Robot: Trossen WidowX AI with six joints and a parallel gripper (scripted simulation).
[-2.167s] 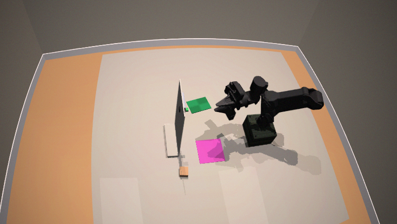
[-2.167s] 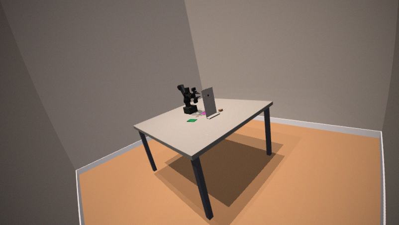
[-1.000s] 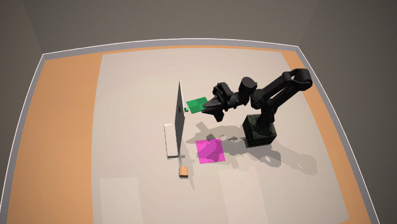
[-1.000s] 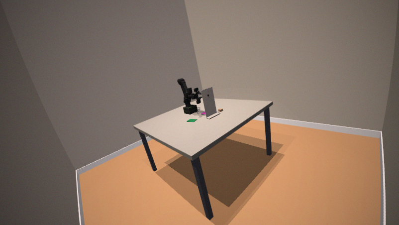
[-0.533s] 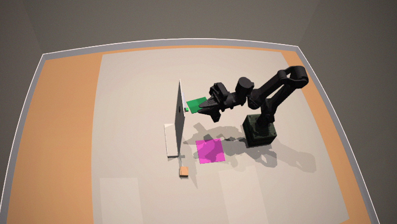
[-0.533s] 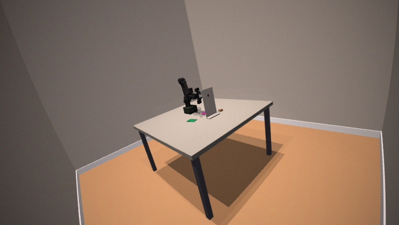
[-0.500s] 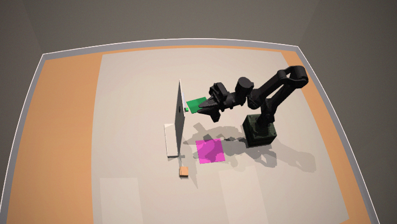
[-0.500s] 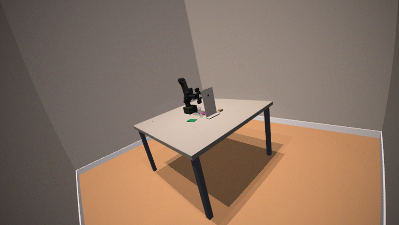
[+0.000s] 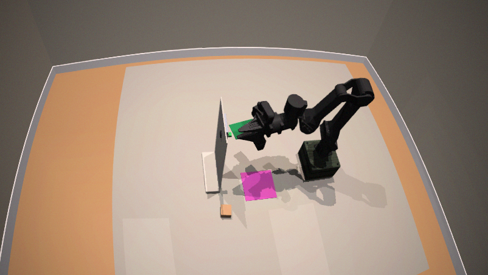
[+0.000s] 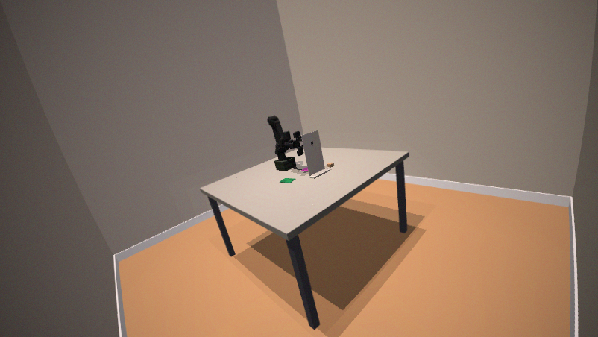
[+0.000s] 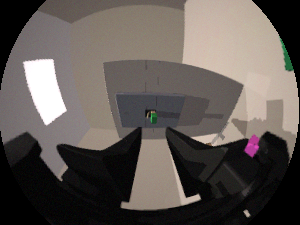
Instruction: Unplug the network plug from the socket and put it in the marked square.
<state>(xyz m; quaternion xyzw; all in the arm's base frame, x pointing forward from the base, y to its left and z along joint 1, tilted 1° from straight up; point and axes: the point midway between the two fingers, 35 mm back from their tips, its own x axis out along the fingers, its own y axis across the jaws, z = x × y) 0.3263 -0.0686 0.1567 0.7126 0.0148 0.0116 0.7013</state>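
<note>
The network plug is 40 mm ahead of my gripper tip and 10 mm to the right of it. Also, from my gripper tip: magenta square 80 mm behind, 90 mm to the left, 240 mm below; then grey panel 60 mm ahead, 10 mm to the right, 100 mm below.
</note>
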